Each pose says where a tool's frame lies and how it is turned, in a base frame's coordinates. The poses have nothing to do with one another.
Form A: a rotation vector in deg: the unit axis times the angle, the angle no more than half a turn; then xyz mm.
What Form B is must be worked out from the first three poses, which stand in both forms.
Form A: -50.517, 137.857, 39.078, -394, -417, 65
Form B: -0.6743, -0.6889, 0.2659; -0.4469, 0.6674, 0.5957; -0.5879, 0.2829, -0.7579; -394, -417, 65
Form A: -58.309, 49.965, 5.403, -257, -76, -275
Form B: 0.6698, -0.4493, 0.5912; -0.3125, 0.5517, 0.7733; -0.6736, -0.7027, 0.2291; -257, -76, -275
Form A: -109.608, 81.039, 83.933, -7, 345, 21
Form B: -0.0306, -0.8511, -0.5241; -0.4939, -0.4430, 0.7482; -0.8690, 0.2817, -0.4068; -7, 345, 21
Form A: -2.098, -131.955, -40.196, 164, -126, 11
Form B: -0.7422, 0.2205, -0.6328; -0.1698, 0.8517, 0.4958; 0.6483, 0.4755, -0.5947; 164, -126, 11
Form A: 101.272, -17.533, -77.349, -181, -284, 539
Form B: 0.3825, 0.2954, -0.8755; -0.6440, -0.5941, -0.4819; -0.6625, 0.7481, -0.0370; -181, -284, 539
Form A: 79.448, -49.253, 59.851, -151, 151, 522
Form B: 0.3376, -0.9348, 0.1100; 0.0720, -0.0908, -0.9933; 0.9385, 0.3433, 0.0366; -151, 151, 522
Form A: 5.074, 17.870, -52.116, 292, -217, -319
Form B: 0.5725, 0.7874, 0.2284; -0.7619, 0.6139, -0.2066; -0.3029, -0.0557, 0.9514; 292, -217, -319
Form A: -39.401, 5.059, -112.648, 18, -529, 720
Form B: -0.3293, 0.8004, 0.5009; -0.8421, -0.4889, 0.2277; 0.4271, -0.3468, 0.8350; 18, -529, 720
